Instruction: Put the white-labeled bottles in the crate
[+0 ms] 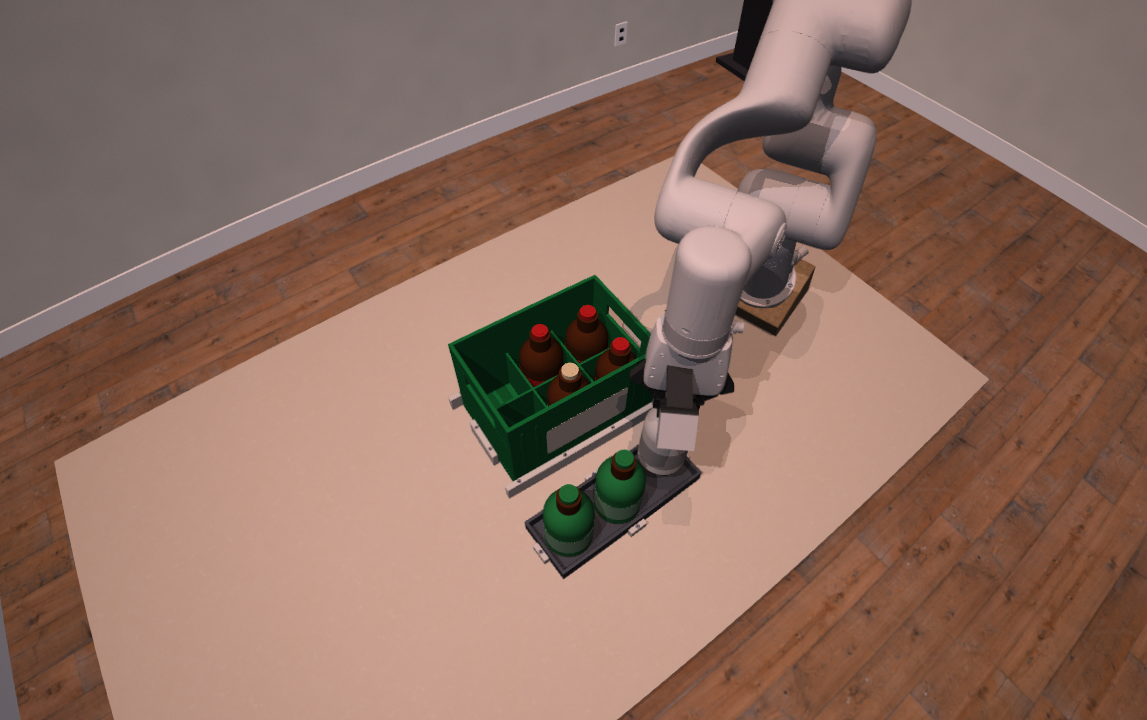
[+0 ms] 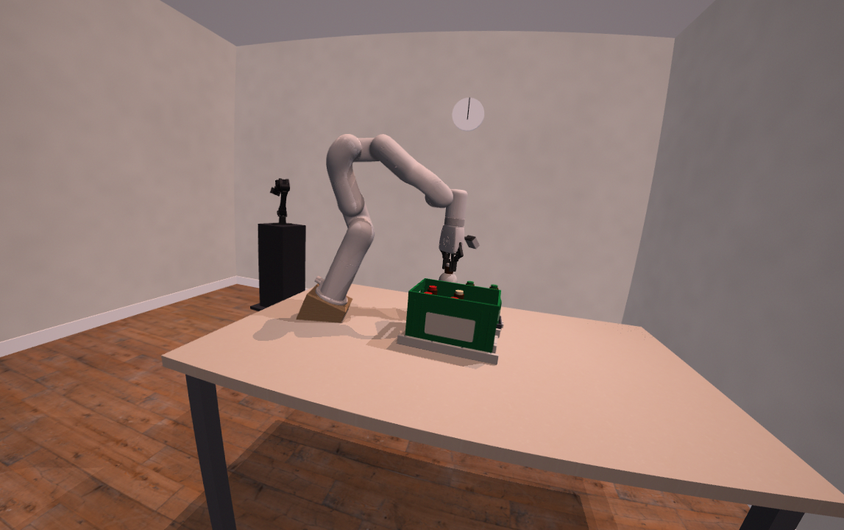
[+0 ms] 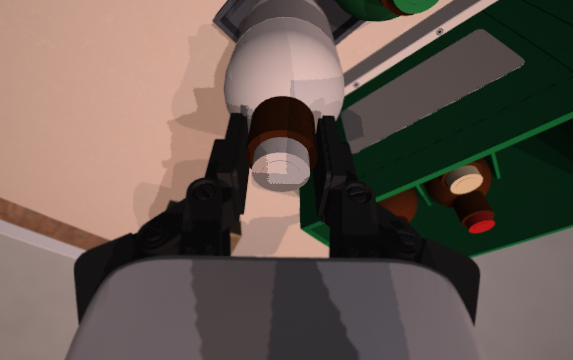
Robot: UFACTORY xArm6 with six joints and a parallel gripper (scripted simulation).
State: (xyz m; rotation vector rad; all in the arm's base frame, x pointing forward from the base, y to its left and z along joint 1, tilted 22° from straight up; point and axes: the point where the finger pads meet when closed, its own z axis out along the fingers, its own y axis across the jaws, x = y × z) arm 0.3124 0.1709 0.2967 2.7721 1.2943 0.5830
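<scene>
The white-labeled bottle lies 70 mm below my hand. Round my hand: tray 200 mm below, 90 mm ahead, 10 mm to the left; then crate 190 mm to the right, 130 mm below, 80 mm ahead.
</scene>
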